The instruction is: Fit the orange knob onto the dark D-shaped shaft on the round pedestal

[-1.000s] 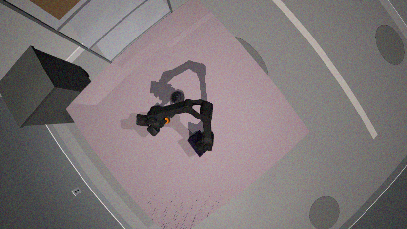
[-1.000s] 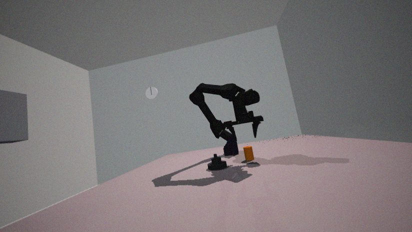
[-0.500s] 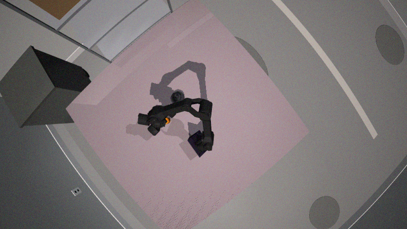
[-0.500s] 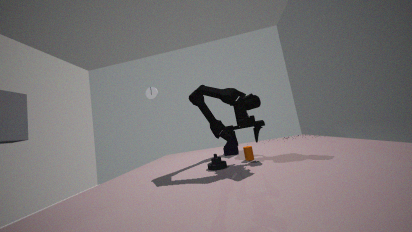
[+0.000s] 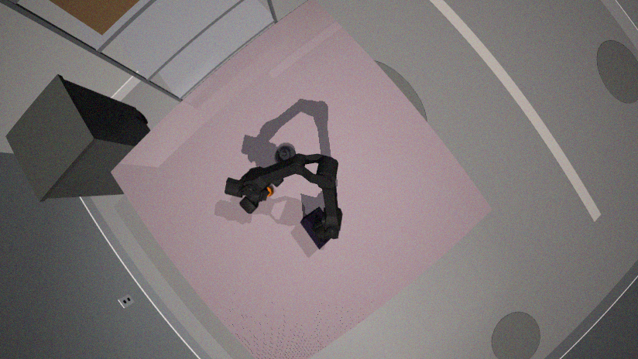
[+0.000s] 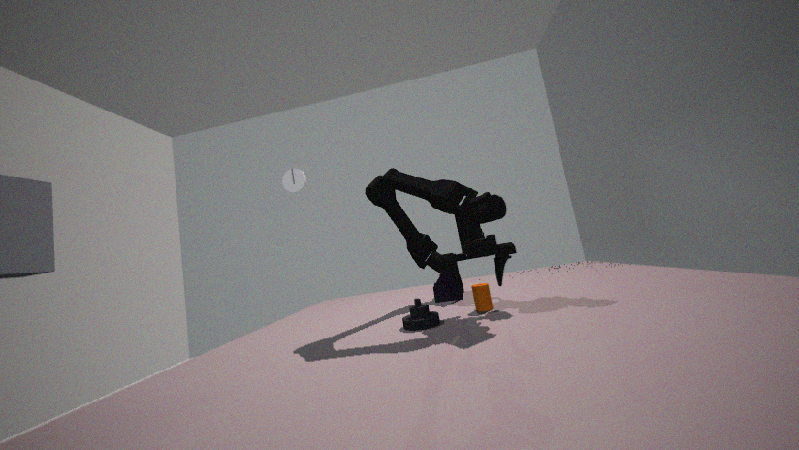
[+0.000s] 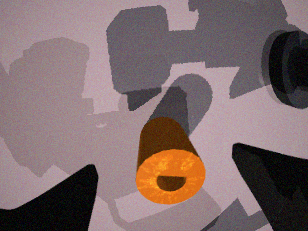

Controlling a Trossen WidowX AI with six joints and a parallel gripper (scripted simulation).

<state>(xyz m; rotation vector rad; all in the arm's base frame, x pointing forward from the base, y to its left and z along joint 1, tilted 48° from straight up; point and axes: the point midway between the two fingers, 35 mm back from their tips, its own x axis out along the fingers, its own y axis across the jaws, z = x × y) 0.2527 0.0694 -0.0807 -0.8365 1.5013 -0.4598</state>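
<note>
Right now my gripper tip is 10 mm past the orange knob and 20 mm above it. Round my gripper tip: round pedestal (80 mm ahead, 150 mm to the right, 20 mm below).
</note>
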